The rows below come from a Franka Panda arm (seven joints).
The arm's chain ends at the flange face. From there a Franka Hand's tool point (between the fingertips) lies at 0.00 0.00 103.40 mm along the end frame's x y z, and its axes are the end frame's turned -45 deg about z.
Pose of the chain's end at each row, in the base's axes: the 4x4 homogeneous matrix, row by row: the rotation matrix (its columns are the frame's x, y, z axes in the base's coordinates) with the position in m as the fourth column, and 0 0 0 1 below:
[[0.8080, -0.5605, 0.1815, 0.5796], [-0.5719, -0.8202, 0.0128, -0.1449], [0.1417, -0.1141, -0.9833, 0.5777], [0, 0, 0, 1]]
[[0.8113, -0.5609, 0.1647, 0.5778], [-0.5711, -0.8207, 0.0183, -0.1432], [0.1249, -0.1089, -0.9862, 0.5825], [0, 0, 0, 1]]
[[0.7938, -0.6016, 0.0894, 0.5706], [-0.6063, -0.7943, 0.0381, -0.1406], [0.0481, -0.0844, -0.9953, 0.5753], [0, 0, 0, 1]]
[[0.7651, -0.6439, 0.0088, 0.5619], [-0.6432, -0.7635, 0.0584, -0.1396], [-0.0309, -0.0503, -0.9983, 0.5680], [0, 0, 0, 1]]
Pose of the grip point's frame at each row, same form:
[[0.9677, 0.1750, 0.1815, 0.5984], [0.1756, -0.9844, 0.0128, -0.1436], [0.1809, 0.0195, -0.9833, 0.4760], [0, 0, 0, 1]]
[[0.9703, 0.1771, 0.1647, 0.5948], [0.1765, -0.9842, 0.0183, -0.1413], [0.1653, 0.0113, -0.9862, 0.4805], [0, 0, 0, 1]]
[[0.9867, 0.1359, 0.0894, 0.5798], [0.1329, -0.9904, 0.0381, -0.1367], [0.0937, -0.0257, -0.9953, 0.4724], [0, 0, 0, 1]]
[[0.9963, 0.0857, 0.0088, 0.5628], [0.0851, -0.9947, 0.0584, -0.1336], [0.0137, -0.0574, -0.9983, 0.4648], [0, 0, 0, 1]]

